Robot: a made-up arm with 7 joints. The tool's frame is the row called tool.
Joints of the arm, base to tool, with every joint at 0 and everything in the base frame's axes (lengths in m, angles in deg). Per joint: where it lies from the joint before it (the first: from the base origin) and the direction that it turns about. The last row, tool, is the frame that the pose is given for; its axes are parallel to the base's.
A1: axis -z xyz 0 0 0.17
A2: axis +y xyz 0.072 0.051 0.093
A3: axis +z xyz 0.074 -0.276 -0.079
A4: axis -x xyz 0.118 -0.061 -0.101
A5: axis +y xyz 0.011 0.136 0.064
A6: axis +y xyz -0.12 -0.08 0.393
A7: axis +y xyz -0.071 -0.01 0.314
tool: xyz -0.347 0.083 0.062
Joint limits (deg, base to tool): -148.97..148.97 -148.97..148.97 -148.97..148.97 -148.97..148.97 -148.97..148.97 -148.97..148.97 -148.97..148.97
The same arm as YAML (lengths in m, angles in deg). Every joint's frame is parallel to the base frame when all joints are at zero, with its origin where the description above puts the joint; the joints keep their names.
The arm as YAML. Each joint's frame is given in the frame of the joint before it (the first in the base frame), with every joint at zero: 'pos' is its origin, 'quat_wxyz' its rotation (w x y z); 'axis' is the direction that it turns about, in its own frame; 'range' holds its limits. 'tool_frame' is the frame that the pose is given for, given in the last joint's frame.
length_unit: m
angle_unit: deg
joints:
  - joint: A1
    pos: [0.0, 0.0, 0.17]
    quat_wxyz: [1.0, 0.0, 0.0, 0.0]
    axis: [0.0, 0.0, -1.0]
    range: [-148.97, 148.97]
  - joint: A2
    pos: [0.072, 0.051, 0.093]
    quat_wxyz: [1.0, 0.0, 0.0, 0.0]
    axis: [0.0, 1.0, 0.0]
    range: [-148.97, 148.97]
  - joint: A3
    pos: [0.074, -0.276, -0.079]
    quat_wxyz: [1.0, 0.0, 0.0, 0.0]
    axis: [0.0, 0.0, 1.0]
    range: [-148.97, 148.97]
  - joint: A4
    pos: [0.118, -0.061, -0.101]
    quat_wxyz: [1.0, 0.0, 0.0, 0.0]
    axis: [-1.0, 0.0, 0.0]
    range: [-148.97, 148.97]
  - joint: A5
    pos: [0.011, 0.136, 0.064]
    quat_wxyz: [1.0, 0.0, 0.0, 0.0]
    axis: [0.0, 1.0, 0.0]
    range: [-148.97, 148.97]
  - joint: A6
    pos: [-0.12, -0.08, 0.393]
    quat_wxyz: [1.0, 0.0, 0.0, 0.0]
    axis: [0.0, 1.0, 0.0]
    range: [-148.97, 148.97]
  - joint: A7
    pos: [-0.071, -0.01, 0.314]
    quat_wxyz: [1.0, 0.0, 0.0, 0.0]
    axis: [0.0, 1.0, 0.0]
    range: [-148.97, 148.97]
tool_frame:
  pos: [-0.347, 0.083, 0.062]
  quat_wxyz: [1.0, 0.0, 0.0, 0.0]

